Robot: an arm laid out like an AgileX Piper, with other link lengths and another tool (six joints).
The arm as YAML. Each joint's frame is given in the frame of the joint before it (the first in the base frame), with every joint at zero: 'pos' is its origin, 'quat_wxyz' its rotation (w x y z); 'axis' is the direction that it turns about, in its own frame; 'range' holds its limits. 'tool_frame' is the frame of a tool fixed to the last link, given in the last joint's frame.
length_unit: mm
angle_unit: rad
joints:
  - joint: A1
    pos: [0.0, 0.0, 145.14]
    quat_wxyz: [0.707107, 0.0, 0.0, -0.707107]
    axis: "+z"
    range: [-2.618, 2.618]
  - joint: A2
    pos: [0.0, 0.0, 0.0]
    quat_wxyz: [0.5, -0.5, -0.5, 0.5]
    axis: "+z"
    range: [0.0, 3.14]
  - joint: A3
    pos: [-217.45, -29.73, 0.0]
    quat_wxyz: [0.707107, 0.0, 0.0, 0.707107]
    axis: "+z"
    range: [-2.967, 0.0]
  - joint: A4
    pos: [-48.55, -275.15, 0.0]
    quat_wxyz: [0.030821, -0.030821, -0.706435, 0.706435]
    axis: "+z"
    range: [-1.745, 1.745]
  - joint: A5
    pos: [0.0, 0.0, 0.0]
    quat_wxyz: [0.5, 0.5, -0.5, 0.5]
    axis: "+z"
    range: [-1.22, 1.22]
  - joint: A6
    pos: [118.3, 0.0, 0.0]
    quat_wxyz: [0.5, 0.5, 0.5, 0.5]
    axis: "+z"
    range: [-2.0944, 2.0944]
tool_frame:
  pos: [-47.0, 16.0, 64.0]
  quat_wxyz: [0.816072, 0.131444, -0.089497, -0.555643]
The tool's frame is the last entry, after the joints.
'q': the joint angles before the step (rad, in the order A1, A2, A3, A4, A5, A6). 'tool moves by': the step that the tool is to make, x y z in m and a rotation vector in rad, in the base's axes. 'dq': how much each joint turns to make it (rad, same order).
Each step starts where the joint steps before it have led.
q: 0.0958 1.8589 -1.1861 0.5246 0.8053 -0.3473
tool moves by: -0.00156 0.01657 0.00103 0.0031 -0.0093 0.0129
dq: 0.0453 0.0000 0.0000 0.0023 -0.0212 0.0247
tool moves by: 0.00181 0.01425 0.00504 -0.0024 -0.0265 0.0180
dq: 0.0388 0.0000 -0.0126 -0.0061 -0.0219 0.0167
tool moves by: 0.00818 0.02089 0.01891 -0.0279 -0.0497 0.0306
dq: 0.0617 0.0000 -0.0685 -0.0715 0.0013 0.0763
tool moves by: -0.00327 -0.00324 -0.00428 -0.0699 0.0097 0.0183
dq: 0.0155 0.0000 -0.0094 -0.1002 0.0220 0.0580
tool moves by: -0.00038 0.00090 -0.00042 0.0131 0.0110 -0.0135
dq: 0.0000 0.0018 -0.0003 0.0138 0.0038 0.0088
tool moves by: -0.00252 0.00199 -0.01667 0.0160 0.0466 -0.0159
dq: 0.0000 0.0409 0.0000 0.0313 0.0000 0.0005
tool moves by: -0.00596 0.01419 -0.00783 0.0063 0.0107 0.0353
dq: 0.0301 0.0215 0.0000 0.0184 -0.0083 -0.0190
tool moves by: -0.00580 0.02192 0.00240 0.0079 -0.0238 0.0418
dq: 0.0529 0.0000 0.0000 0.0077 -0.0267 -0.0023
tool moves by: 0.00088 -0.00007 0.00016 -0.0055 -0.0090 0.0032
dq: 0.0016 0.0000 0.0000 -0.0078 -0.0073 0.0000
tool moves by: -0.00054 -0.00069 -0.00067 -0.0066 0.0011 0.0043
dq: 0.0000 0.0000 0.0000 -0.0081 0.0032 0.0011
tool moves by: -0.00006 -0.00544 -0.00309 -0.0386 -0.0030 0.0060
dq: 0.0000 0.0000 0.0000 -0.0535 0.0039 0.0255
